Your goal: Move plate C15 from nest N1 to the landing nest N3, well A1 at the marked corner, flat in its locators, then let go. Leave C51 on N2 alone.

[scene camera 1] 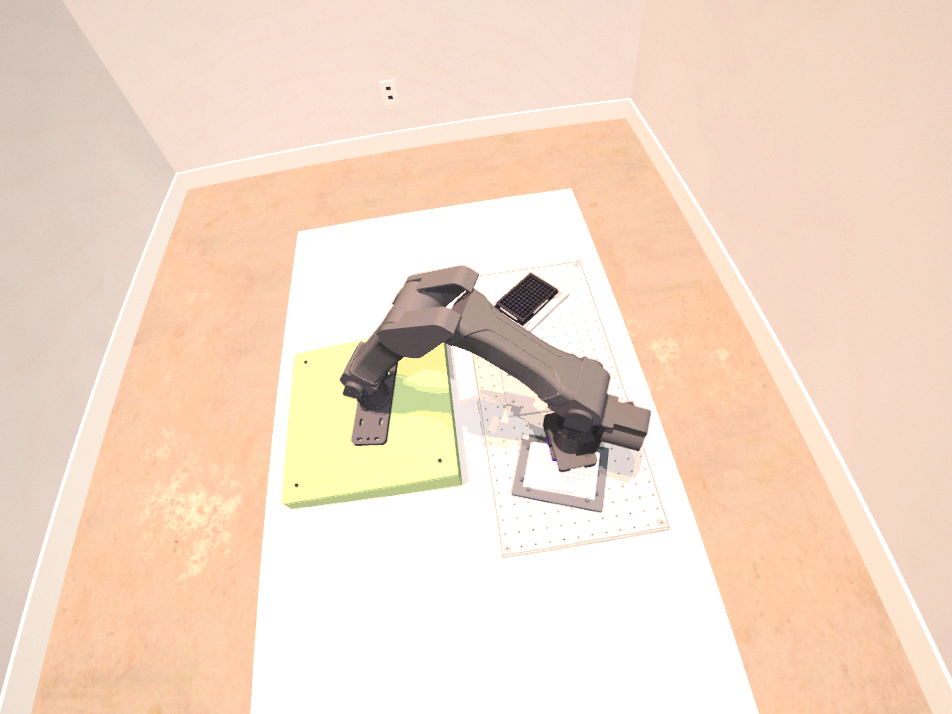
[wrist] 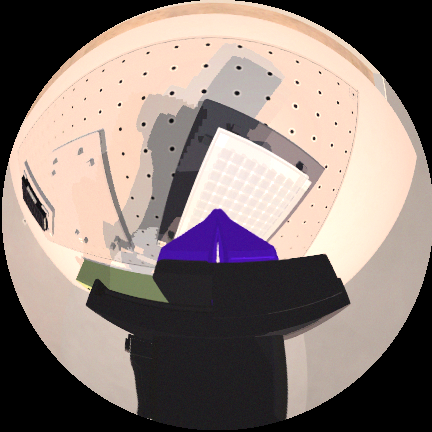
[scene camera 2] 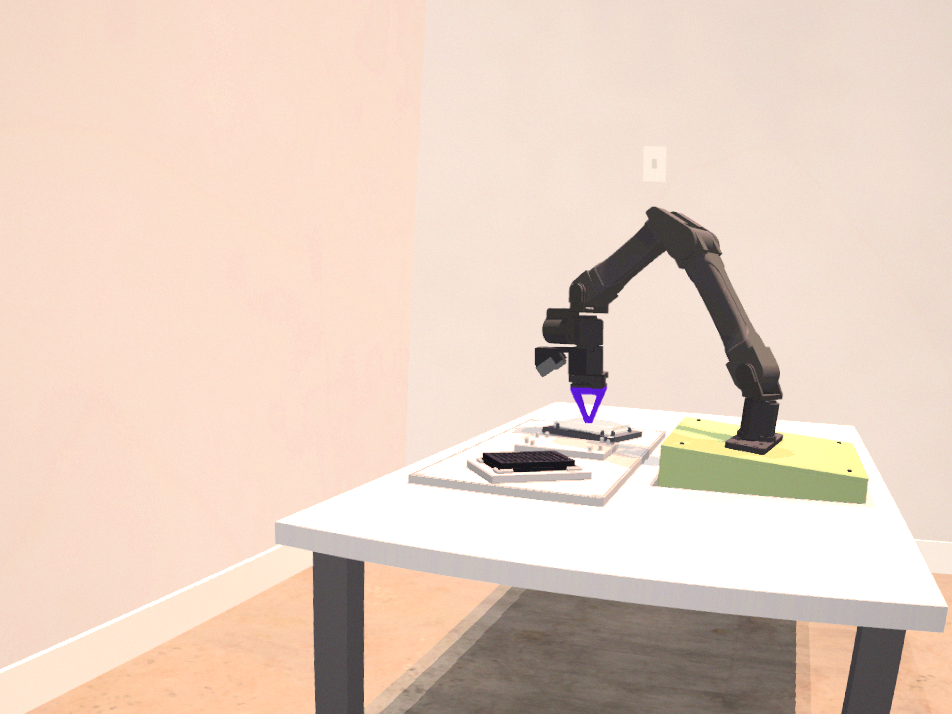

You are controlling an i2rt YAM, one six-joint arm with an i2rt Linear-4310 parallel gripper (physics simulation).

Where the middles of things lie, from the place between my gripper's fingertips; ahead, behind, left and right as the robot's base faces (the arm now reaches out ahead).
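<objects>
With the black well plate [scene camera 1: 531,294] as the reference, my hand is 1 cm above it, 39 cm to the right of it and 6 cm past it.
</objects>
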